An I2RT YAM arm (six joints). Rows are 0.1 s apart.
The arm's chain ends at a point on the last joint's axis. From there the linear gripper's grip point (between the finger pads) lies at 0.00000 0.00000 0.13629 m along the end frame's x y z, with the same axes.
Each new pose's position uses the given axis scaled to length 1; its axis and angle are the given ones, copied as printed.
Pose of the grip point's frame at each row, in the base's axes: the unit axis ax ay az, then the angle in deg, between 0 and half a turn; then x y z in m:
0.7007 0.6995 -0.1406 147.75 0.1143 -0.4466 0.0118
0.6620 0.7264 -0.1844 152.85 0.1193 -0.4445 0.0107
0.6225 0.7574 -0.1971 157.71 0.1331 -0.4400 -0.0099
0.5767 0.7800 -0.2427 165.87 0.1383 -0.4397 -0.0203
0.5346 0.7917 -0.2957 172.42 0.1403 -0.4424 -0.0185
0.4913 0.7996 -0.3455 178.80 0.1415 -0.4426 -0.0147
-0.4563 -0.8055 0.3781 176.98 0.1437 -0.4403 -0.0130
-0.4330 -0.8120 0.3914 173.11 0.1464 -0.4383 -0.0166
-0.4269 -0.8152 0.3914 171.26 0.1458 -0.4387 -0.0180
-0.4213 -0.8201 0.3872 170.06 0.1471 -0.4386 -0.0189
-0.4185 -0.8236 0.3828 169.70 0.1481 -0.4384 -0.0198
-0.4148 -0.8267 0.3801 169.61 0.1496 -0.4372 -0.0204
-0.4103 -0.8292 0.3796 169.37 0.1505 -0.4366 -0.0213
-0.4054 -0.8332 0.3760 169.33 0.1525 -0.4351 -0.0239
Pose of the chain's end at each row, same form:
0.7007 0.6995 -0.1406 147.75 0.0882 -0.3709 0.1221
0.6620 0.7264 -0.1844 152.85 0.1056 -0.3688 0.1232
0.6225 0.7574 -0.1971 157.71 0.1261 -0.3686 0.1060
0.5767 0.7800 -0.2427 165.87 0.1499 -0.3697 0.0961
0.5346 0.7917 -0.2957 172.42 0.1690 -0.3693 0.0929
0.4913 0.7996 -0.3455 178.80 0.1855 -0.3659 0.0890
-0.4563 -0.8055 0.3781 176.98 0.1965 -0.3606 0.0842
-0.4330 -0.8120 0.3914 173.11 0.2057 -0.3591 0.0771
-0.4269 -0.8152 0.3914 171.26 0.2080 -0.3611 0.0752
-0.4213 -0.8201 0.3872 170.06 0.2105 -0.3626 0.0748
-0.4185 -0.8236 0.3828 169.70 0.2115 -0.3634 0.0747
-0.4148 -0.8267 0.3801 169.61 0.2125 -0.3624 0.0746
-0.4103 -0.8292 0.3796 169.37 0.2134 -0.3619 0.0737
-0.4054 -0.8332 0.3760 169.33 0.2147 -0.3607 0.0718

